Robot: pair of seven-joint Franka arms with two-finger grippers.
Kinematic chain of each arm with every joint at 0, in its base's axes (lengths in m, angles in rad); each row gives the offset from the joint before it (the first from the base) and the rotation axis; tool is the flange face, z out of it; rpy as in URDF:
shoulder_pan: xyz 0 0 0.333 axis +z
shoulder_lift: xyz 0 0 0 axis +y
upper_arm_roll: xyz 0 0 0.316 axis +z
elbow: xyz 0.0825 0 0 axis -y
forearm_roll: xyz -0.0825 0 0.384 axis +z
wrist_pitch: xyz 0 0 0 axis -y
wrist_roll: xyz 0.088 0 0 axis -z
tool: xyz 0 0 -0.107 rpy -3.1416 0 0
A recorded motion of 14 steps. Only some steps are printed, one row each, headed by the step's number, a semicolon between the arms.
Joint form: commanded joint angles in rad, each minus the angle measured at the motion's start. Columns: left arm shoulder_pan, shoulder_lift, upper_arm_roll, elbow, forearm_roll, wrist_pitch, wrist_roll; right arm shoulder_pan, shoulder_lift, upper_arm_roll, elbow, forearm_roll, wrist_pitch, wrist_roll.
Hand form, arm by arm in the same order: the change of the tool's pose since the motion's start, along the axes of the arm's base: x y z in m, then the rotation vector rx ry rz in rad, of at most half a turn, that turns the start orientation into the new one. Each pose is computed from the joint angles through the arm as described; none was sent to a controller.
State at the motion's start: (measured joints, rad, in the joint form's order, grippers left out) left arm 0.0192 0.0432 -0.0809 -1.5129 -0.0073 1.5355 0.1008; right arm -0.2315 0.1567 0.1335 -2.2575 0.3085 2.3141 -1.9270
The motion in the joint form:
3: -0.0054 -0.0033 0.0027 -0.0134 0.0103 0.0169 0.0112; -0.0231 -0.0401 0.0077 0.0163 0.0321 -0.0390 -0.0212
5: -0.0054 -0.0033 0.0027 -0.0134 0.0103 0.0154 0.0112; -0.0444 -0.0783 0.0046 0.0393 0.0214 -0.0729 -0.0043
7: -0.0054 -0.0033 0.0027 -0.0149 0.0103 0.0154 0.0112; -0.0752 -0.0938 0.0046 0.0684 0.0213 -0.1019 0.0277
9: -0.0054 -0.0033 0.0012 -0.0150 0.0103 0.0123 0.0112; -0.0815 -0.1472 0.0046 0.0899 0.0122 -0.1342 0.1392
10: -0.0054 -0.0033 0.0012 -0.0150 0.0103 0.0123 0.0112; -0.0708 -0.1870 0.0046 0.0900 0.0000 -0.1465 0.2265
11: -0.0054 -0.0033 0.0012 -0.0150 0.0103 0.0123 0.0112; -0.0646 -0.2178 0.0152 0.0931 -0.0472 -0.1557 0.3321
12: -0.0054 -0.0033 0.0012 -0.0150 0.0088 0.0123 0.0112; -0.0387 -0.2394 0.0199 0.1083 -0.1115 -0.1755 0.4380
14: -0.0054 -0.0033 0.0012 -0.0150 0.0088 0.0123 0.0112; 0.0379 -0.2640 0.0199 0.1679 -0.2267 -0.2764 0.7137
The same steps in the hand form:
3: 0.0006 -0.0006 -0.0030 0.0100 -0.0075 -0.0138; 0.0022 -0.0063 0.0249 0.0252 -0.0272 -0.0094
5: 0.0004 -0.0005 -0.0031 0.0101 -0.0060 -0.0138; 0.0047 -0.0185 0.0519 0.0156 -0.0511 -0.0341
7: 0.0004 -0.0005 -0.0038 0.0102 -0.0045 -0.0138; 0.0079 -0.0345 0.0703 0.0162 -0.0604 -0.0885
9: 0.0000 -0.0014 -0.0041 0.0103 -0.0013 -0.0153; 0.0078 -0.0365 0.1056 0.0038 -0.0746 -0.1881
10: 0.0000 -0.0014 -0.0041 0.0103 -0.0013 -0.0153; 0.0048 -0.0297 0.1255 -0.0091 -0.0796 -0.2515
11: 0.0000 -0.0014 -0.0041 0.0103 -0.0013 -0.0153; 0.0027 -0.0214 0.1418 -0.0490 -0.0788 -0.3089
12: 0.0000 -0.0015 -0.0041 0.0088 -0.0012 -0.0153; 0.0032 -0.0067 0.1579 -0.1003 -0.0769 -0.3445
14: 0.0000 -0.0015 -0.0041 0.0088 -0.0012 -0.0153; 0.0036 0.0307 0.1890 -0.1923 -0.0320 -0.4732

